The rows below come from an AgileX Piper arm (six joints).
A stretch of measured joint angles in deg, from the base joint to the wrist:
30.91 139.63 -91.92 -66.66 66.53 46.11
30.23 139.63 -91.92 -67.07 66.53 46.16
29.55 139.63 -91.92 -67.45 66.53 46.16
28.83 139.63 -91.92 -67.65 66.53 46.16
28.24 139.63 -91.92 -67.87 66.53 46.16
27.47 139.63 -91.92 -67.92 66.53 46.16
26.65 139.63 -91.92 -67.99 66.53 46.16
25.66 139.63 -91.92 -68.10 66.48 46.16
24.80 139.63 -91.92 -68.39 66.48 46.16
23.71 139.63 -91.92 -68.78 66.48 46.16
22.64 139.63 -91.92 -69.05 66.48 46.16
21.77 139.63 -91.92 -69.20 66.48 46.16
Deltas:
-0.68 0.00 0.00 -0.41 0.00 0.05
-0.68 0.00 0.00 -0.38 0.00 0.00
-0.72 0.00 0.00 -0.20 0.00 0.00
-0.59 0.00 0.00 -0.22 0.00 0.00
-0.77 0.00 0.00 -0.05 0.00 0.00
-0.82 0.00 0.00 -0.07 0.00 0.00
-0.99 0.00 0.00 -0.11 -0.05 0.00
-0.86 0.00 0.00 -0.29 0.00 0.00
-1.09 0.00 0.00 -0.39 0.00 0.00
-1.07 0.00 0.00 -0.27 0.00 0.00
-0.87 0.00 0.00 -0.15 0.00 0.00

